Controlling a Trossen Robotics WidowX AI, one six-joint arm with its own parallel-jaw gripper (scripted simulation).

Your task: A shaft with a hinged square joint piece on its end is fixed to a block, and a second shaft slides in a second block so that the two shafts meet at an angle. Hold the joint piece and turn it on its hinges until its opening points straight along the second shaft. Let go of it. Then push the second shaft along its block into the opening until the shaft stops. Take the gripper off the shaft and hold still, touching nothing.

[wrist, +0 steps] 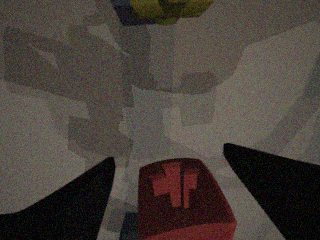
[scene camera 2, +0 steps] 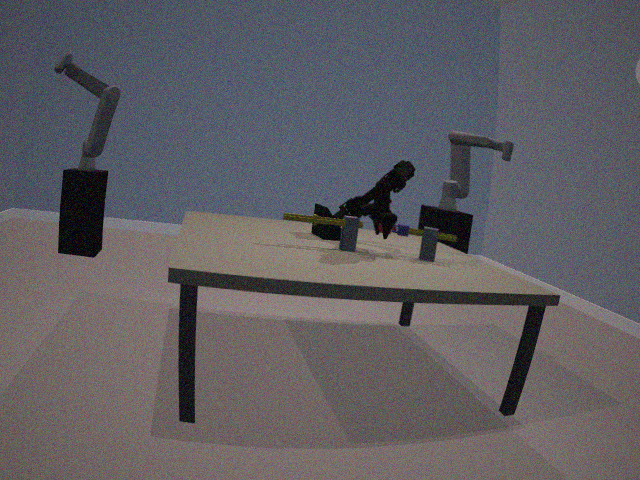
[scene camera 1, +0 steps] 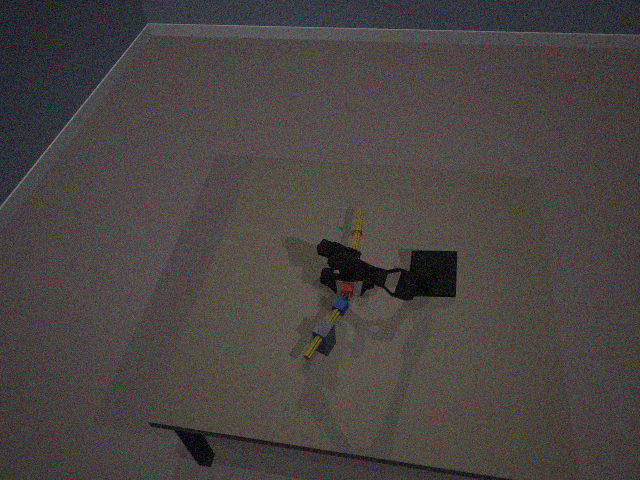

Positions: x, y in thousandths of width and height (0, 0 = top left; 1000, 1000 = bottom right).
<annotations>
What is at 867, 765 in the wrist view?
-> My gripper.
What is my gripper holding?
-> Nothing.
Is my gripper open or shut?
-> Open.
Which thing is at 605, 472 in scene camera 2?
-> My gripper.
</annotations>
